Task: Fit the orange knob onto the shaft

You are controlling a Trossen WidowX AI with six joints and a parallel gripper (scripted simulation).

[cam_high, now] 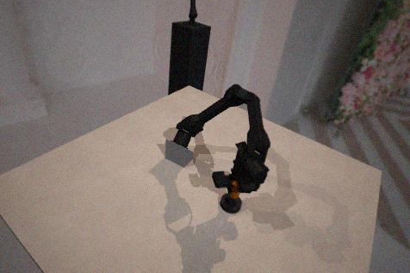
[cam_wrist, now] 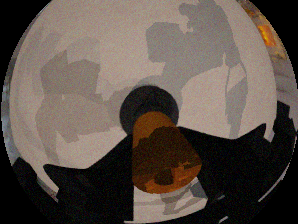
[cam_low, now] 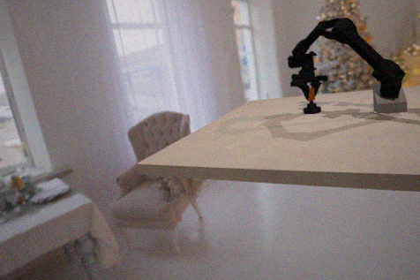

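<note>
Right now my gripper tip is 2 cm below the orange knob. Round my gripper tip: dark round pedestal (4 cm below).
</note>
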